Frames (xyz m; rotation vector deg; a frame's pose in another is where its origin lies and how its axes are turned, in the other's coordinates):
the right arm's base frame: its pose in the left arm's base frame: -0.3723 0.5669 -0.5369 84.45 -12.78 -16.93
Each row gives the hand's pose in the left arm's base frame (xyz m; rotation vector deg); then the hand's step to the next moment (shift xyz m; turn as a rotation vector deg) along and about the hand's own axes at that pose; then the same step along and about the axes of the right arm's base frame.
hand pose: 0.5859 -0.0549 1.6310 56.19 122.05 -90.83
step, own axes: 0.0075 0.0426 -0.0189 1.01 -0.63 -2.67
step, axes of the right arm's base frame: 0.0171 -0.0251 -0.0362 -1.64 0.89 -2.25
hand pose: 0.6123 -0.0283 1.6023 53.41 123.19 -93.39
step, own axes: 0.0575 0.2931 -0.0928 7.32 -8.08 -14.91
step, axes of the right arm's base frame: 0.1085 -0.2023 -0.2124 -13.12 7.15 -10.86
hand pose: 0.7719 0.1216 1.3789 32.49 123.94 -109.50
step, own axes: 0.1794 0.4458 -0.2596 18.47 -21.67 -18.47
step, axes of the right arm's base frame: -0.0484 -0.4101 -0.3574 -29.15 14.95 -8.87
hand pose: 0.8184 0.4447 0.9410 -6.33 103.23 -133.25
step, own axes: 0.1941 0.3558 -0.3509 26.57 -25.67 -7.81
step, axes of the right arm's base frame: -0.2561 -0.4406 -0.1664 -31.88 19.85 3.93
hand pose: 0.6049 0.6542 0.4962 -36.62 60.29 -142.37
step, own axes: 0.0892 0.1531 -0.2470 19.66 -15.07 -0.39
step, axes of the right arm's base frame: -0.1640 -0.2527 0.0406 -18.44 14.92 7.14
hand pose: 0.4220 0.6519 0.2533 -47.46 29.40 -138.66
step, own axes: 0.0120 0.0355 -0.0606 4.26 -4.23 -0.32
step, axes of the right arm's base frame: -0.0230 -0.0608 0.0292 -4.74 3.57 0.98
